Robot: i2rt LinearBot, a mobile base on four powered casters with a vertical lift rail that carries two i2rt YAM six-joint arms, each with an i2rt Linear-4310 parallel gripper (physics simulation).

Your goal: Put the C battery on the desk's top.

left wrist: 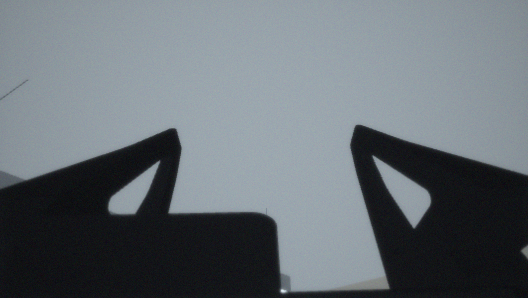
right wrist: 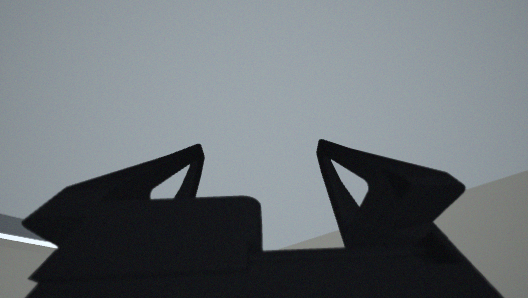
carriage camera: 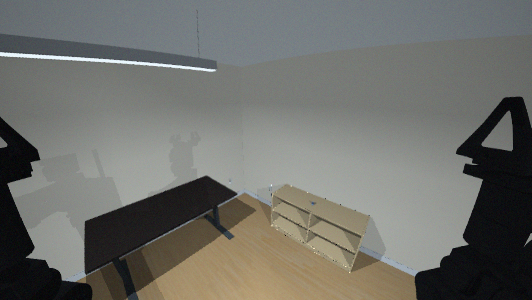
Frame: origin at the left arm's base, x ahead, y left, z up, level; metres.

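Where they show: left gripper, between the fingertips: [left wrist: 265, 136]; right gripper, between the fingertips: [right wrist: 260, 148].
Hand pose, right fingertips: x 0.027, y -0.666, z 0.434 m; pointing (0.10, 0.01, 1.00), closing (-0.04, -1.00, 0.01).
Observation:
After its pixels a point has its place.
The desk [carriage camera: 160, 212] {x 1.275, y 0.754, z -0.742 m} has a dark top and dark legs and stands at the lower left in the carriage view, along the left wall. No C battery can be made out; a tiny dark blue thing [carriage camera: 313, 203] {x 1.520, y -1.028, z -0.821 m} lies on top of the shelf unit, too small to identify. My left gripper [left wrist: 265, 136] {x 0.030, y 0.006, z 0.435 m} is open and empty, pointing up toward the ceiling; part of it shows at the left edge of the carriage view. My right gripper [right wrist: 260, 148] {x 0.027, y -0.666, z 0.434 m} is open and empty, also raised; part of it shows at the right edge of the carriage view. Both are far from the desk.
A light wooden shelf unit [carriage camera: 309, 227] {x 1.399, y -0.973, z -1.101 m} with open compartments stands against the right wall, right of the desk. Wooden floor [carriage camera: 240, 260] {x 1.244, y -0.098, z -1.462 m} lies between and in front of them. A long lamp [carriage camera: 125, 56] {x 0.677, y 0.292, z 0.634 m} hangs from the ceiling at the upper left. Shadows fall on the left wall.

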